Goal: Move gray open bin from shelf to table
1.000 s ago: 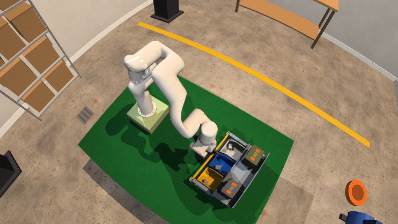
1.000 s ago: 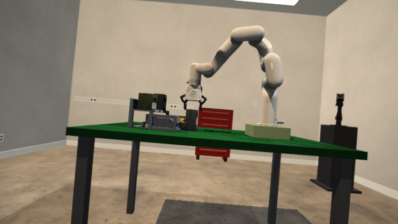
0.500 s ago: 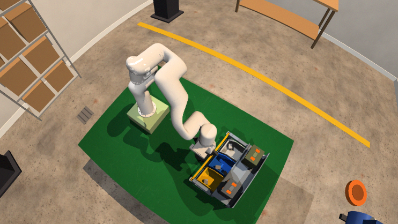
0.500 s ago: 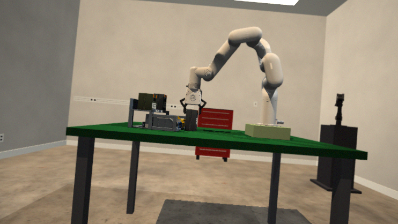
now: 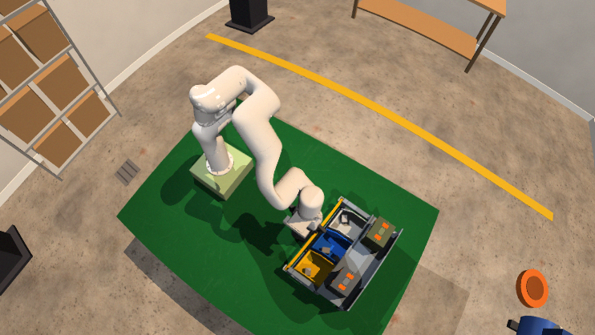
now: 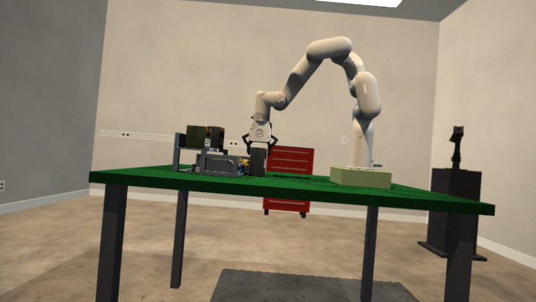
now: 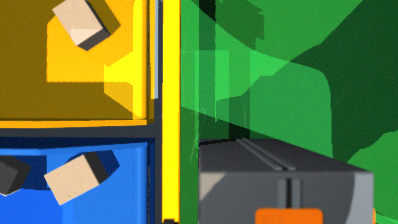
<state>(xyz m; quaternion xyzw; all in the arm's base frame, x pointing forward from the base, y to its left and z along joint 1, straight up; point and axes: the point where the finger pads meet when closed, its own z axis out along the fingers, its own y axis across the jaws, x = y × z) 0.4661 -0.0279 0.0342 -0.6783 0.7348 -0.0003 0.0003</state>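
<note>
My gripper is now 40 mm above the dark box. From my hand the other things lie so: yellow bar (50 mm ahead, 40 mm below); blue bin (150 mm ahead, 60 mm below, 10 mm to the right); shelf (180 mm ahead, 40 mm below, 10 mm to the right).
</note>
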